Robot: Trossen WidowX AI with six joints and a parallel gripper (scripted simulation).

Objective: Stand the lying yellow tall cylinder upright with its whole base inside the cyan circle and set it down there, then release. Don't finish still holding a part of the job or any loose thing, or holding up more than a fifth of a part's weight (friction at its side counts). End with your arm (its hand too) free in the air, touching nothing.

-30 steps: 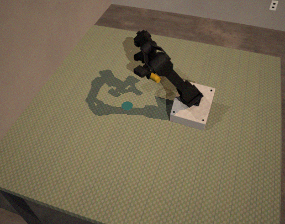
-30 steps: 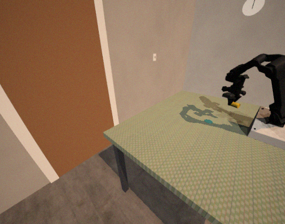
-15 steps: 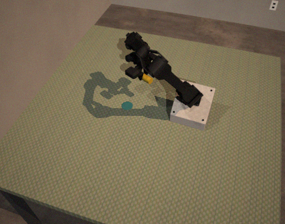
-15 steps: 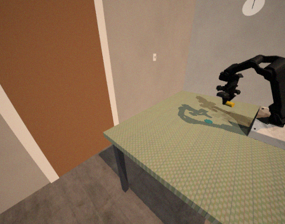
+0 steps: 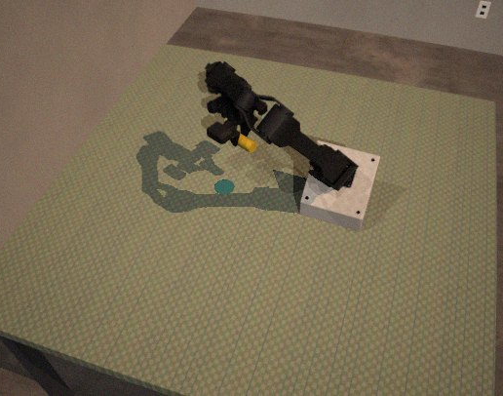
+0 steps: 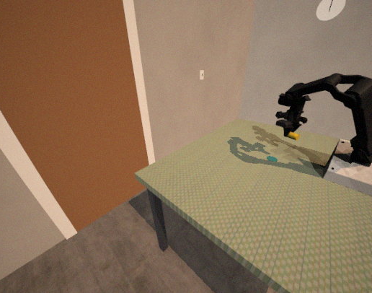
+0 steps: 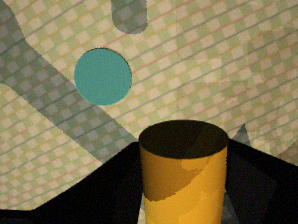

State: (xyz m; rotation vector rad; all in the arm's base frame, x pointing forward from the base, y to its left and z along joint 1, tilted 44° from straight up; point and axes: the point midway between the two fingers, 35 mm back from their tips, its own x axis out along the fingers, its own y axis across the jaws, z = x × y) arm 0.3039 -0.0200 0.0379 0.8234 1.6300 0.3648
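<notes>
The cyan circle lies 3 cm ahead of my hand, 6 cm to the left of it and 17 cm below it. The rest, counted from my hand: yellow tall cylinder (2 cm behind, 1 cm to the left, 2 cm below).
</notes>
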